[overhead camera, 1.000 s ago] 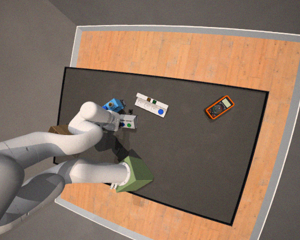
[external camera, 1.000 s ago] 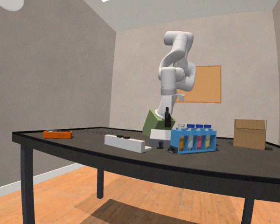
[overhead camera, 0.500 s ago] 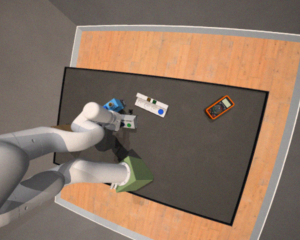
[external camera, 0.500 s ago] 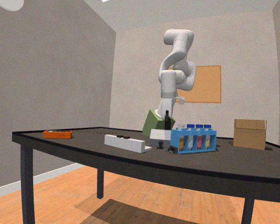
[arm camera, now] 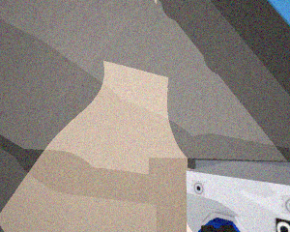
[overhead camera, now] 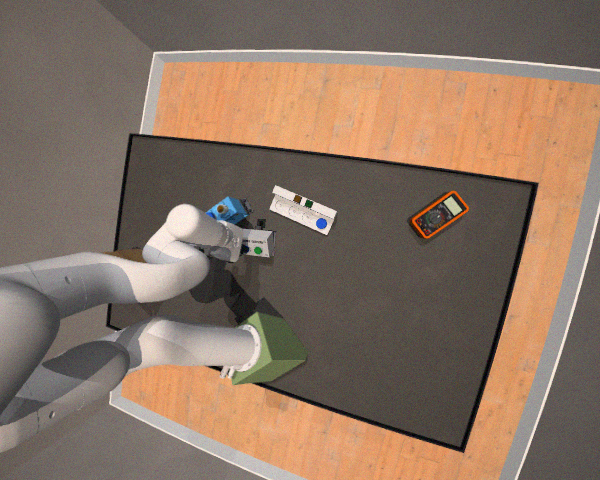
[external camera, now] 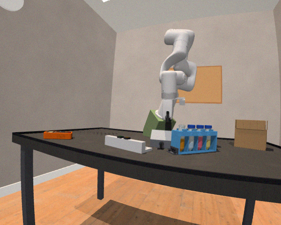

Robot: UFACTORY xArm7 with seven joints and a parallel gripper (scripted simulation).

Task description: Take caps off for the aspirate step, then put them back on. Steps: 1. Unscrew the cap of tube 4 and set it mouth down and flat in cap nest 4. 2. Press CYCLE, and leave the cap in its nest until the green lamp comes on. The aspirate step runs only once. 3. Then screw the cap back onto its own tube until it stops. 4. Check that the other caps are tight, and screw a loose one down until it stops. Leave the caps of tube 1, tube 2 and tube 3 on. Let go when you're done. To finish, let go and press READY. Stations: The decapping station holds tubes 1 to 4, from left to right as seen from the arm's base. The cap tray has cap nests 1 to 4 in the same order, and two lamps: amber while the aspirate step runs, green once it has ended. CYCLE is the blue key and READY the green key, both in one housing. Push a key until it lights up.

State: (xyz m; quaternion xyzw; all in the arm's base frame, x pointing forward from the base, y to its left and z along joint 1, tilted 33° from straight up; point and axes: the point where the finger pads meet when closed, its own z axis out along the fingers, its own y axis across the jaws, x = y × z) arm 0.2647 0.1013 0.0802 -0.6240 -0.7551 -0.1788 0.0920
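Right now my hand is 3 cm above the blue cycle key. Also, from my hand: key housing 2 cm ahead, 2 cm to the right, 5 cm below; green ready key 1 cm ahead, 4 cm to the right, 3 cm below; tube neck 10 cm ahead, 9 cm to the left, 2 cm above.
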